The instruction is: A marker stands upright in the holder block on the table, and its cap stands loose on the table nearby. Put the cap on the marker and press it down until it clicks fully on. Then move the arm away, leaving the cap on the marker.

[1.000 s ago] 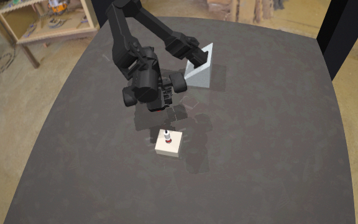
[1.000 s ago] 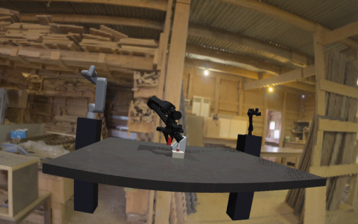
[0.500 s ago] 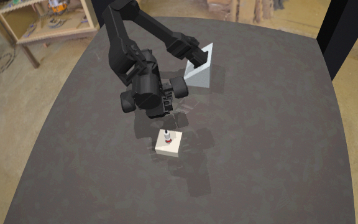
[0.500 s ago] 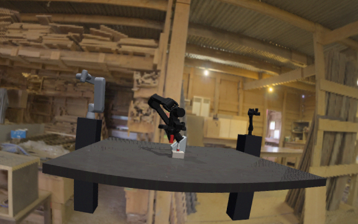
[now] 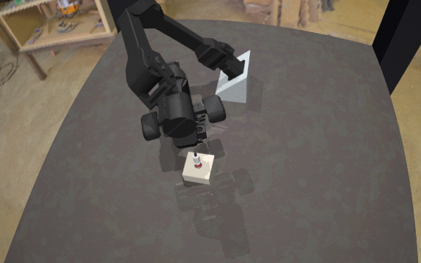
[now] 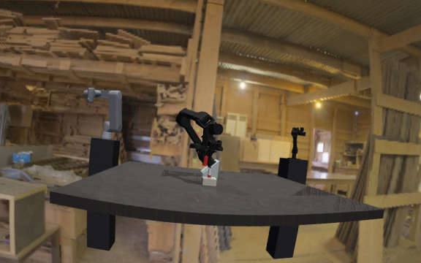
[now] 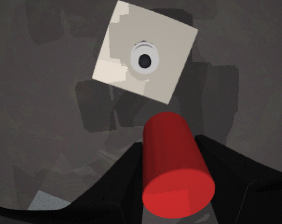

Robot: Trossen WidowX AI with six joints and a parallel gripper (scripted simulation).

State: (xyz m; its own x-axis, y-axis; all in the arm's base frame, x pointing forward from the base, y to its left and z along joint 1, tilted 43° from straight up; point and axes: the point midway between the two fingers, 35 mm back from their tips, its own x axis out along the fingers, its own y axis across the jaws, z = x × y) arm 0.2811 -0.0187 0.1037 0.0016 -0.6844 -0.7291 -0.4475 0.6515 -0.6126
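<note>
Right now my gripper tip is 3 cm short of the holder block, 3 cm to the right of it and 10 cm above it. Also, from my gripper tip: red cap (1 cm above).
</note>
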